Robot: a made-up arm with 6 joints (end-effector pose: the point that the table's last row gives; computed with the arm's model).
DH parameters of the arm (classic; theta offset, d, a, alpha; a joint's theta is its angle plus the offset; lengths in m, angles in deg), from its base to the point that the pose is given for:
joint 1: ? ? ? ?
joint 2: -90 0 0.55 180
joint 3: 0 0 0.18 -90
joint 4: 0 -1.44 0 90
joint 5: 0 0 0 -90
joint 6: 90 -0.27 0 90
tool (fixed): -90 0 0 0
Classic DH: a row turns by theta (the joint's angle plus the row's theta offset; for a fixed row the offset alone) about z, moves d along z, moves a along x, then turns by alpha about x.
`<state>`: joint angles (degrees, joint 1 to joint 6).
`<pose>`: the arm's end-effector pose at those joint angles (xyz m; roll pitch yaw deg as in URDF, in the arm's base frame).
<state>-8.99 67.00 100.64 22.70 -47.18 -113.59</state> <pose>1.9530 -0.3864 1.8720 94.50 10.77 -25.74</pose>
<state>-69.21 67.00 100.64 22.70 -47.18 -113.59</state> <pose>0.6347 -1.8870 1.8720 94.50 10.77 -85.96</pose>
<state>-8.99 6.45 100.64 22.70 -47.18 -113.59</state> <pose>0.0630 -0.0873 2.9259 115.94 -46.66 -33.35</pose>
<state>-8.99 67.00 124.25 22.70 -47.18 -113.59</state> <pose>1.4863 -0.3125 2.3389 101.27 -11.86 -25.80</pose>
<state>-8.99 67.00 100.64 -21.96 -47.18 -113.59</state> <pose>1.9771 -0.2378 1.8712 132.08 10.94 7.23</pose>
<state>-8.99 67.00 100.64 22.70 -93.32 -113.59</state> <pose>1.8210 -0.3934 1.7068 81.31 53.02 -48.82</pose>
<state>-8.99 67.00 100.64 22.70 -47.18 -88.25</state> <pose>1.9530 -0.3864 1.8720 69.16 10.77 -25.74</pose>
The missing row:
joint 1: 0 0.76 0.13 -90
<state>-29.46 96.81 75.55 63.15 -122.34 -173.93</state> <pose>1.5642 -1.1173 0.2967 51.34 9.30 -159.66</pose>
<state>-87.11 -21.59 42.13 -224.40 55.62 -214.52</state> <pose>0.1867 -0.6054 2.7085 53.16 -14.20 -50.55</pose>
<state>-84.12 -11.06 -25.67 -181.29 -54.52 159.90</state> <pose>0.1662 -1.6621 1.2839 21.73 -39.90 -85.49</pose>
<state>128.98 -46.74 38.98 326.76 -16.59 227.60</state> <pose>0.1300 -0.2279 2.8396 139.17 -69.70 155.79</pose>
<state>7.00 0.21 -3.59 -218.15 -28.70 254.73</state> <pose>1.8200 0.1428 1.4802 -34.17 -18.58 -11.24</pose>
